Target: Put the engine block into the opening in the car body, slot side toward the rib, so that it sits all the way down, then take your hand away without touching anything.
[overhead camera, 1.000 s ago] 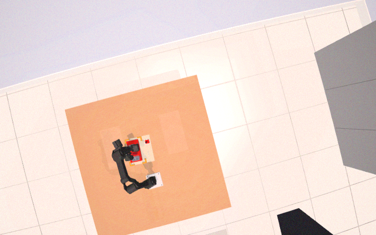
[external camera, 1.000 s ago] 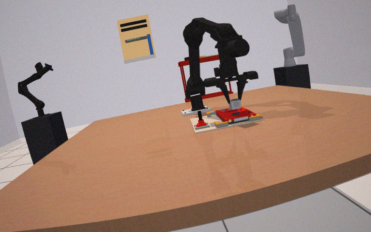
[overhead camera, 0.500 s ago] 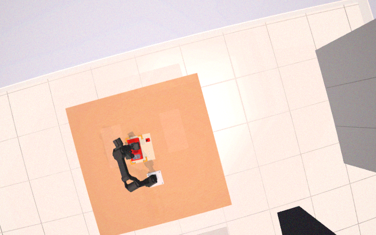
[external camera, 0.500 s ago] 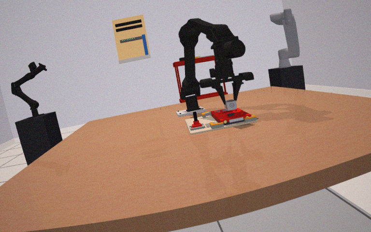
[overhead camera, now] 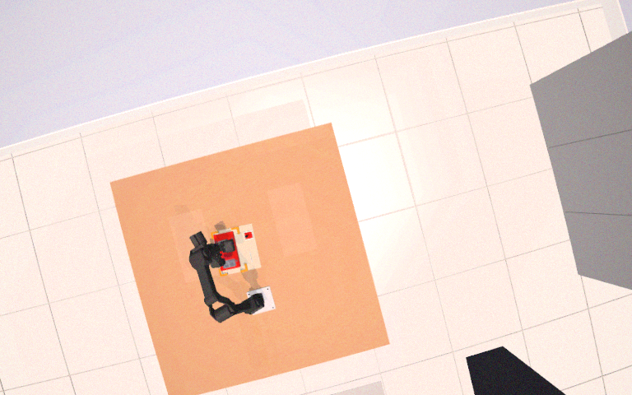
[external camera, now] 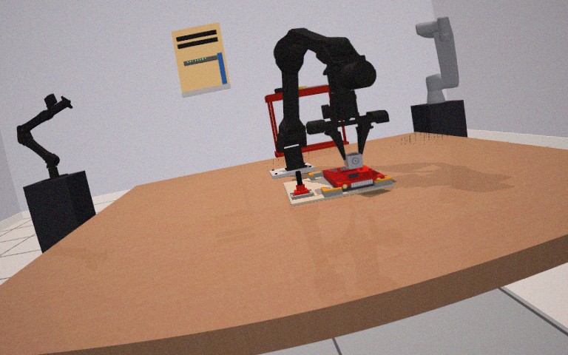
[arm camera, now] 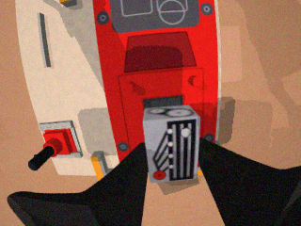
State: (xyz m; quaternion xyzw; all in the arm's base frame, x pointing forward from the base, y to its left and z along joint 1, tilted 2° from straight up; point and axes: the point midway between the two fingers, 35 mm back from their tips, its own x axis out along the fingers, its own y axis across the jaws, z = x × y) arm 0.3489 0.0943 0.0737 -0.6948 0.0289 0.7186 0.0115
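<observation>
Now: gripper tip 10 mm above the engine block. Round my gripper tip: base plate (40 mm behind, 30 mm to the right, 50 mm below).
</observation>
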